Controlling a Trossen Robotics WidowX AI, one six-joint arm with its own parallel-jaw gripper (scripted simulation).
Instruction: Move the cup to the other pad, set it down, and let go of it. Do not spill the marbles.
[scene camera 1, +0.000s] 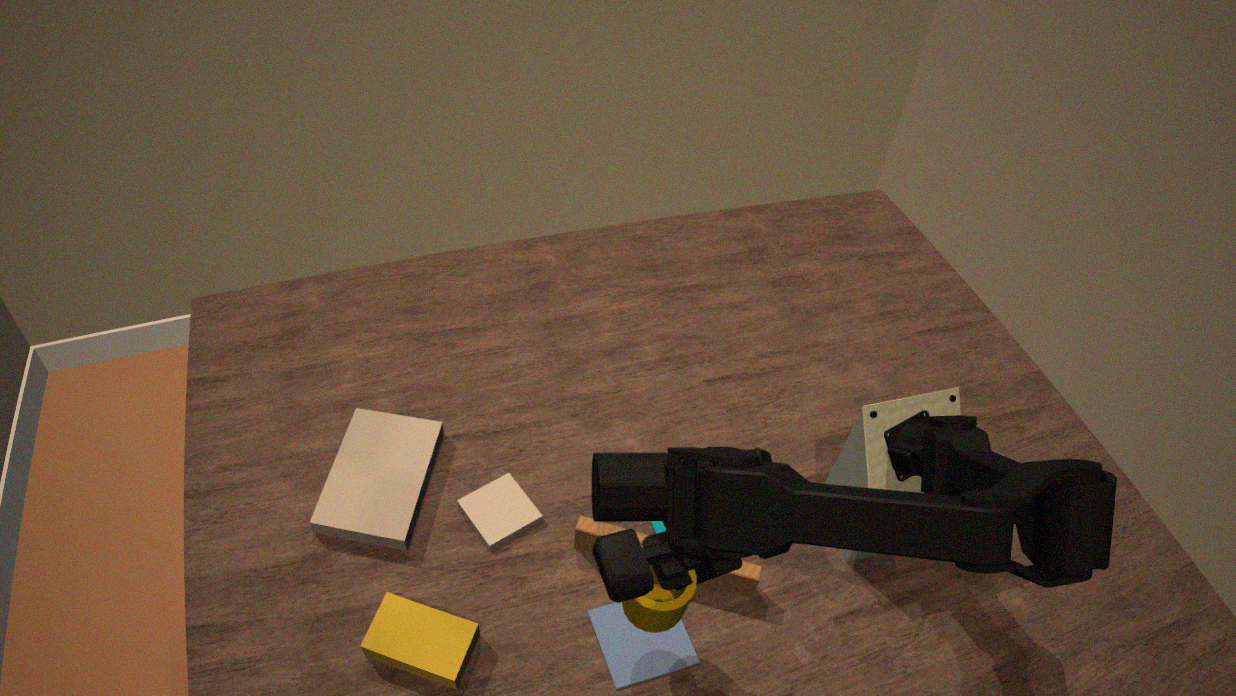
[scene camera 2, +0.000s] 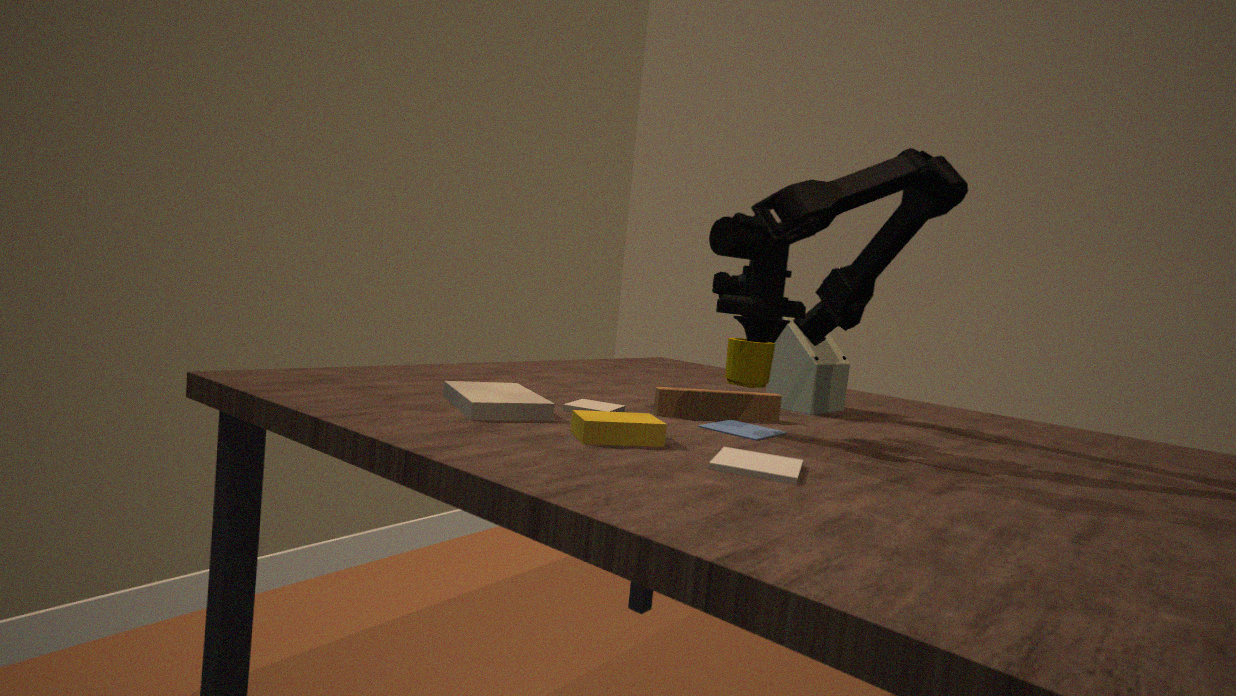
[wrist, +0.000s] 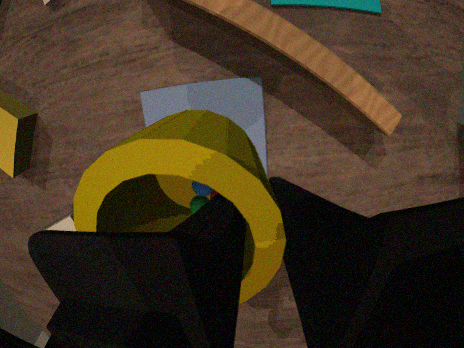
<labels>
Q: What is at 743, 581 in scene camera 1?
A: A wooden bar.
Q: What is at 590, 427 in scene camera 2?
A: A yellow block.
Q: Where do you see the gripper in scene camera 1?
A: At 682, 584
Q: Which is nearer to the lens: the yellow cup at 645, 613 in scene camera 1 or the large beige slab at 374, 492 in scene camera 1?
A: The yellow cup.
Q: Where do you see the gripper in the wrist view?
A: At 256, 189
</labels>
